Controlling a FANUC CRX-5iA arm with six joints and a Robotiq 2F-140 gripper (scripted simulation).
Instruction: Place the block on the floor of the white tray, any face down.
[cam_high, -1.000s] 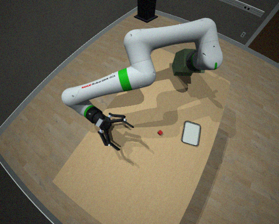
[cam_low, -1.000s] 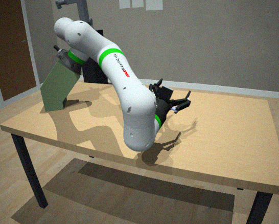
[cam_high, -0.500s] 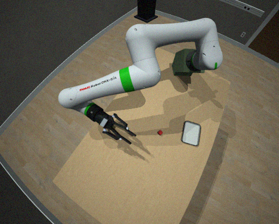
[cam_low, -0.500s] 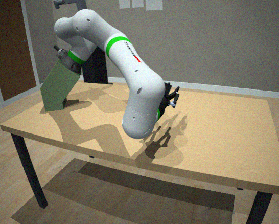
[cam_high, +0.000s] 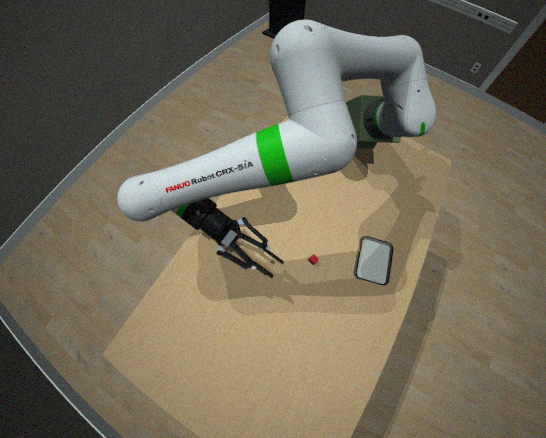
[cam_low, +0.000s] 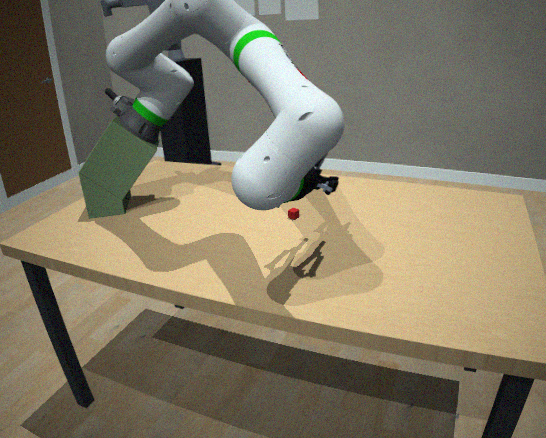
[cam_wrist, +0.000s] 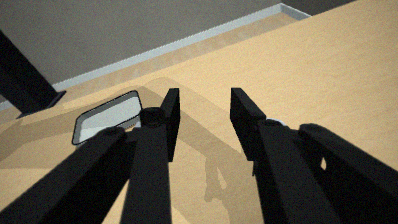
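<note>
My gripper is now 15 cm past the red block, 9 cm to the right of it and 16 cm above it. From my hand the other things lie so: white tray 30 cm behind, 26 cm to the left, 16 cm below.
</note>
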